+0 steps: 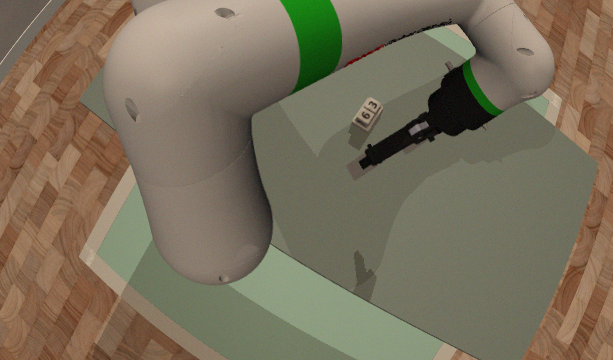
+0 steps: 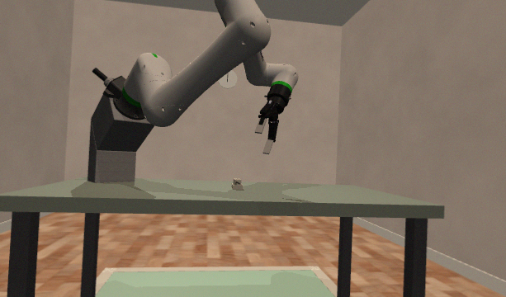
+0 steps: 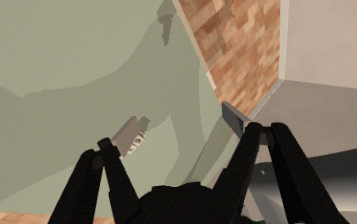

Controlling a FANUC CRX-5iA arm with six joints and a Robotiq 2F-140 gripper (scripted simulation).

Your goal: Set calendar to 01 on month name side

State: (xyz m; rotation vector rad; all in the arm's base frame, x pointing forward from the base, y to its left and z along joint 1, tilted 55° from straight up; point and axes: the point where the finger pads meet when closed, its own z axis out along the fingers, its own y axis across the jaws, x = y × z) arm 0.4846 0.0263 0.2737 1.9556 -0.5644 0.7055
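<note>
Now: hand 7 cm past the calendar tray, 14 cm to the right of it and 19 cm above it.
</note>
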